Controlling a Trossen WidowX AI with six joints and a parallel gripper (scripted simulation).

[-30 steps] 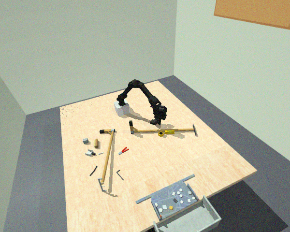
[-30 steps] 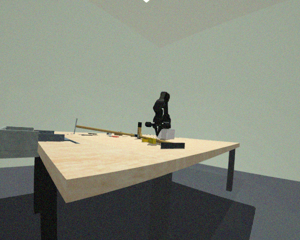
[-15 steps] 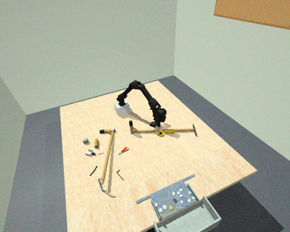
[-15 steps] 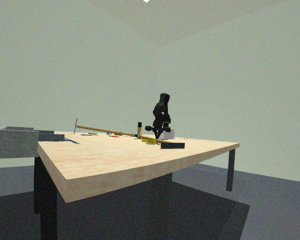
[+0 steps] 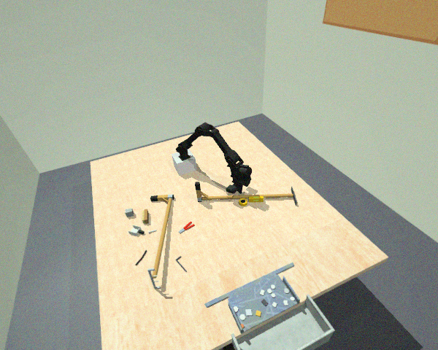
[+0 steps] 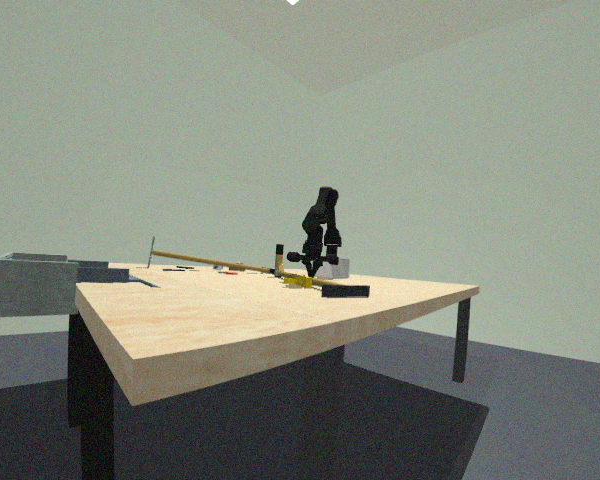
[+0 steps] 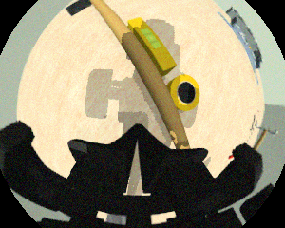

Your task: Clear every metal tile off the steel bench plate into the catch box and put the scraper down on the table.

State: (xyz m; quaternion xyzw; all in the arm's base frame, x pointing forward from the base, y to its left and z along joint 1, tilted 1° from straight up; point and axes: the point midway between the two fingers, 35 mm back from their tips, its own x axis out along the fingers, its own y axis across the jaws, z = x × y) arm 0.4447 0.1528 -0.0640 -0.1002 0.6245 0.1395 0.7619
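The yellow tape roll is 7 cm ahead of my gripper tip and 4 cm to the right of it. From my gripper tip the other things lie so: yellow spirit level (11 cm ahead, 3 cm to the left, 2 cm above); long scraper (5 cm ahead, 5 cm above); long wooden-handled tool (56 cm to the right, 3 cm above, 2 cm behind).
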